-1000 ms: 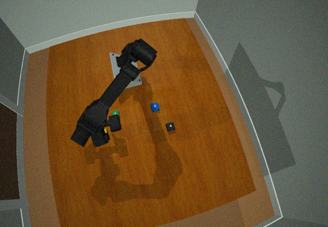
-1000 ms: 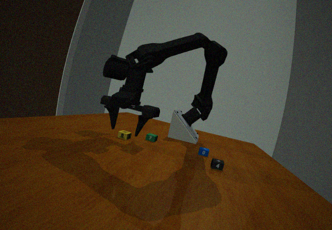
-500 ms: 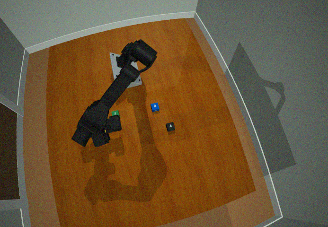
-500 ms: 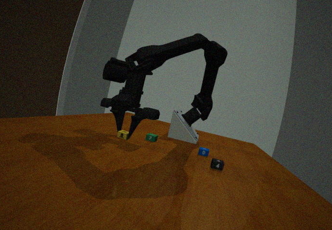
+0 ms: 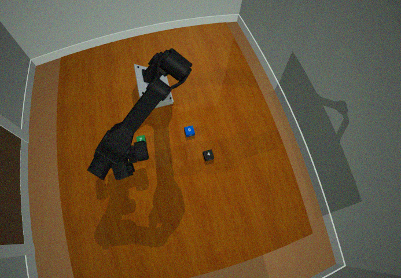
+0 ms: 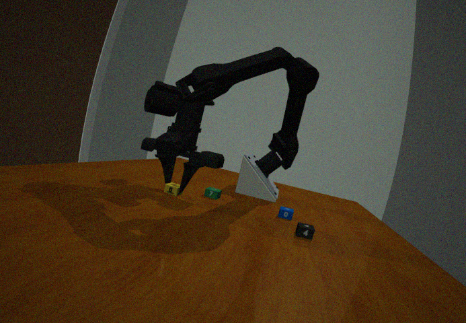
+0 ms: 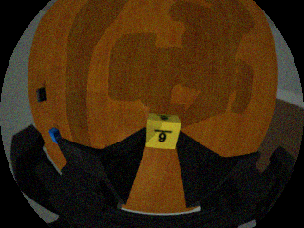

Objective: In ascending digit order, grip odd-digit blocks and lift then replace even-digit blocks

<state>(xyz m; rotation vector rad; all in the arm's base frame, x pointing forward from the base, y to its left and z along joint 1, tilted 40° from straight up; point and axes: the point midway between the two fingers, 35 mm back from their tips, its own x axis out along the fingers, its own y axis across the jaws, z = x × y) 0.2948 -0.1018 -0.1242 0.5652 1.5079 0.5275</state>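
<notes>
The green block is 70 mm behind my gripper tip and 70 mm to the left of it. Also, from my gripper tip: blue block 60 mm behind, 260 mm to the left; then black block 50 mm ahead, 290 mm to the left; then yellow block right at my gripper tip.
</notes>
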